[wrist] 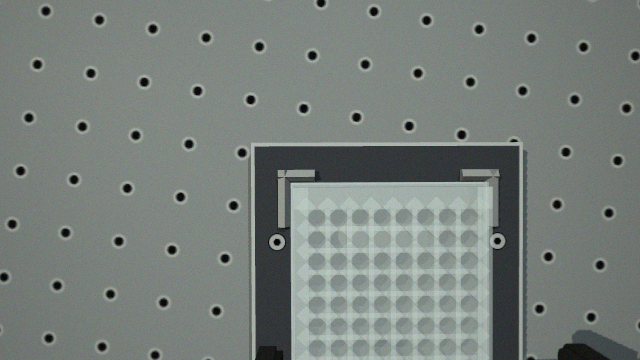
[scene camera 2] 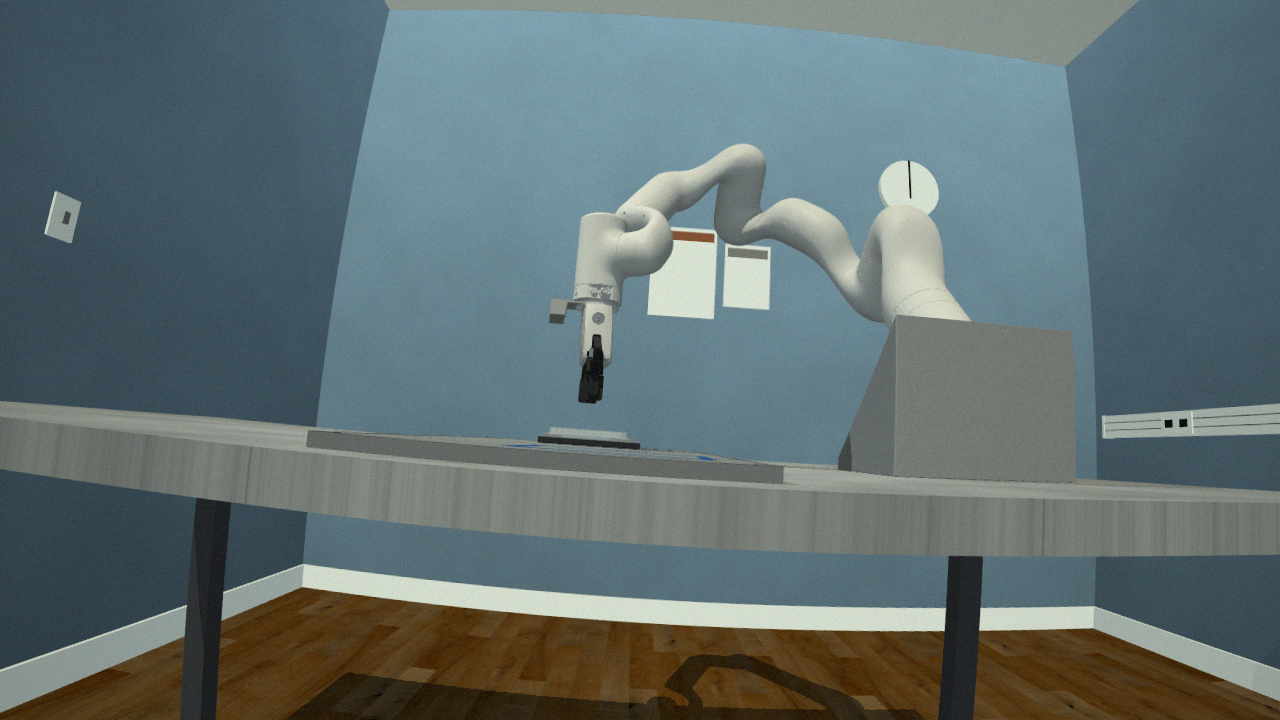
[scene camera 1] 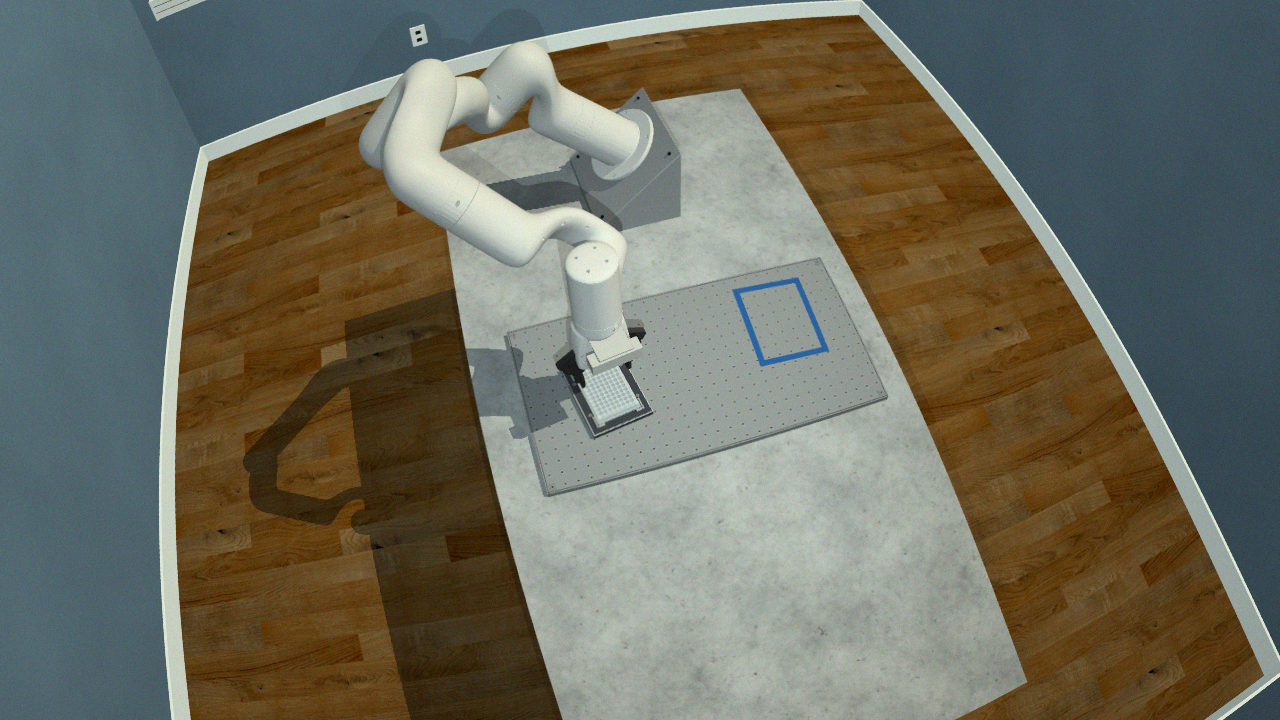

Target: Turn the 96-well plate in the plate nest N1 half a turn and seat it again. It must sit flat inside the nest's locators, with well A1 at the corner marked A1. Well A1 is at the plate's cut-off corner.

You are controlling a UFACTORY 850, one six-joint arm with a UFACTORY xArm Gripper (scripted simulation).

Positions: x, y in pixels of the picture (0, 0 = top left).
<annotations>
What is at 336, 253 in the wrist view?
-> A 96-well plate.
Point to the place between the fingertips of my gripper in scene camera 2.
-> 589, 401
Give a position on a dark plate nest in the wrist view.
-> At 331, 163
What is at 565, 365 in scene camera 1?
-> My gripper.
</annotations>
